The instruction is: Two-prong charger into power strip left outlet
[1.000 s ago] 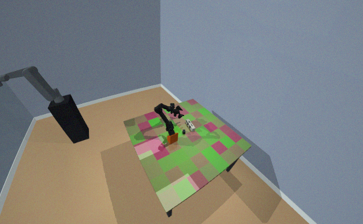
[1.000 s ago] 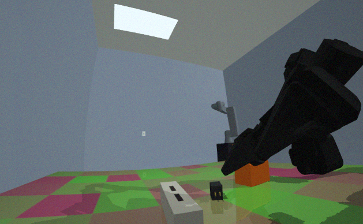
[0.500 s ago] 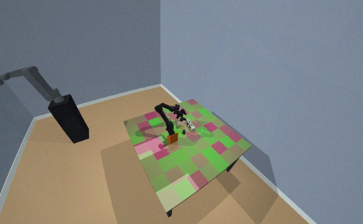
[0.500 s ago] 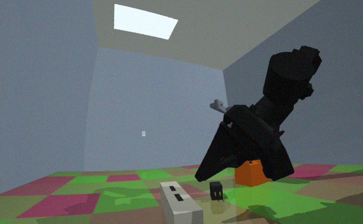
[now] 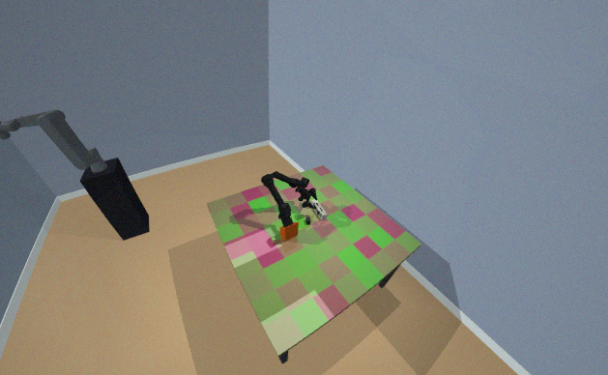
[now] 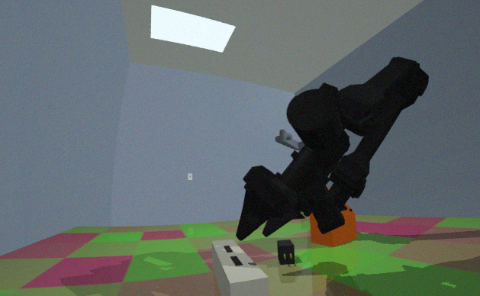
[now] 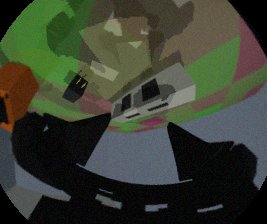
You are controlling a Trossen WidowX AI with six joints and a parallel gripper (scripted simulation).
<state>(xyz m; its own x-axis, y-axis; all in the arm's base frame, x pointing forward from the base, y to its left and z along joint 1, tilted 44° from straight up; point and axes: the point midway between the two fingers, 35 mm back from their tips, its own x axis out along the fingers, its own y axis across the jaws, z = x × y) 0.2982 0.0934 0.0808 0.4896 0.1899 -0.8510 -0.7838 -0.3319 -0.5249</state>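
Right now my gripper tip is 11 cm past the two-prong charger, 6 cm to the left of it and 6 cm above it.
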